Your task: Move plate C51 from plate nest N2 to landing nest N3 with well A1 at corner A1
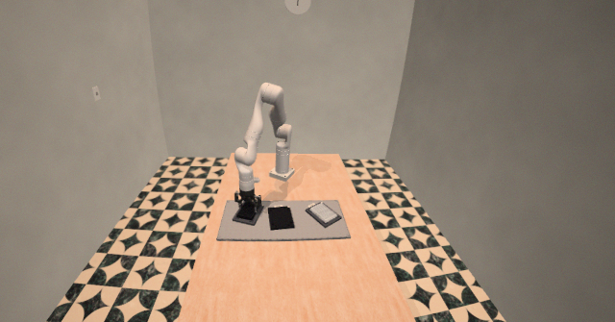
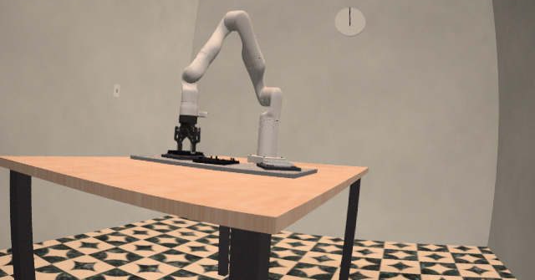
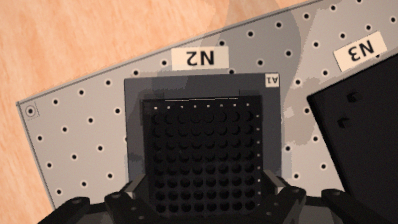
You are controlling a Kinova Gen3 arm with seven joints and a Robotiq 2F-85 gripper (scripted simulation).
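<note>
Now: the plate nest N2 3 cm below my hand. Round my hand: plate C51: 1 cm below; then A1 mark: 6 cm behind, 7 cm to the left, 2 cm below; then N3 label: 7 cm behind, 15 cm to the left, 3 cm below.
</note>
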